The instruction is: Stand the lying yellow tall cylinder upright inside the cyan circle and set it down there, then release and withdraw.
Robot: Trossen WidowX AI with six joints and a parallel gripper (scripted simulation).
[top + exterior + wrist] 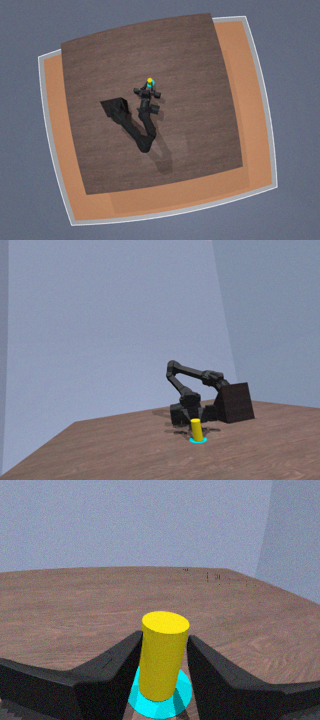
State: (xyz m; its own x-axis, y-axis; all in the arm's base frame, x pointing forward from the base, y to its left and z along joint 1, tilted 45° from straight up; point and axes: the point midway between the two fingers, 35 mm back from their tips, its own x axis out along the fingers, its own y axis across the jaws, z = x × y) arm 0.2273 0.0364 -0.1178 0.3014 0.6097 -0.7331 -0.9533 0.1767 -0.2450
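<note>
Now: the yellow tall cylinder 1 cm to the left of my gripper tip and 2 cm below it. Round my gripper tip: cyan circle (6 cm below).
</note>
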